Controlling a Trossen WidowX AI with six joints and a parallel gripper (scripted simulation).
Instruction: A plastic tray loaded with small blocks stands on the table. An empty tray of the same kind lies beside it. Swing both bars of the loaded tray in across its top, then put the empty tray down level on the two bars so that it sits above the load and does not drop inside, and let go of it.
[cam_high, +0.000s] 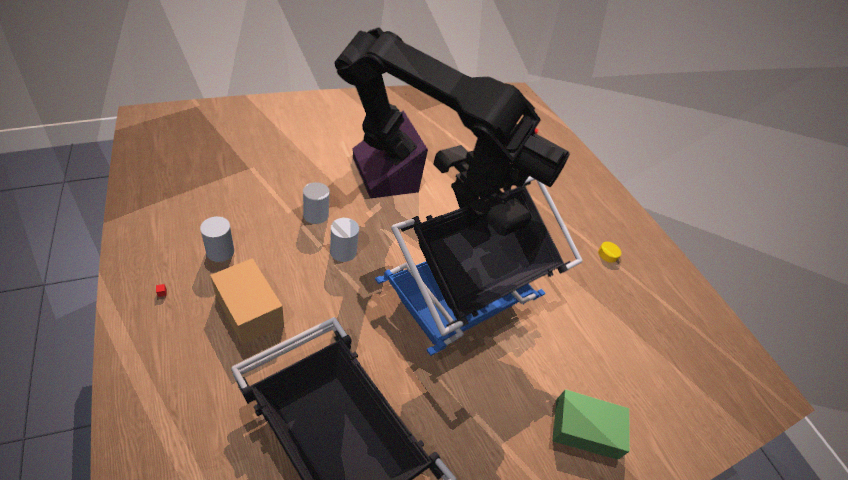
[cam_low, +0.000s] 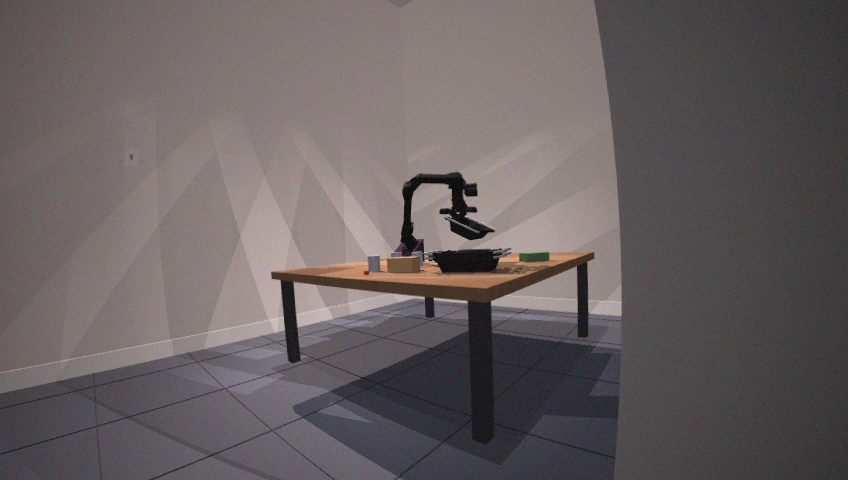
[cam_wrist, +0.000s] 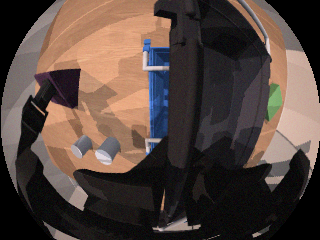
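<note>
Right now my gripper tip is 70 mm short of the black tray and 10 mm to the right of it. Also, from my gripper tip: yellow disc 50 mm ahead, 420 mm to the left, 170 mm below; tan box 80 mm behind, 370 mm to the right, 150 mm below; green block 360 mm ahead, 80 mm to the left, 160 mm below.
</note>
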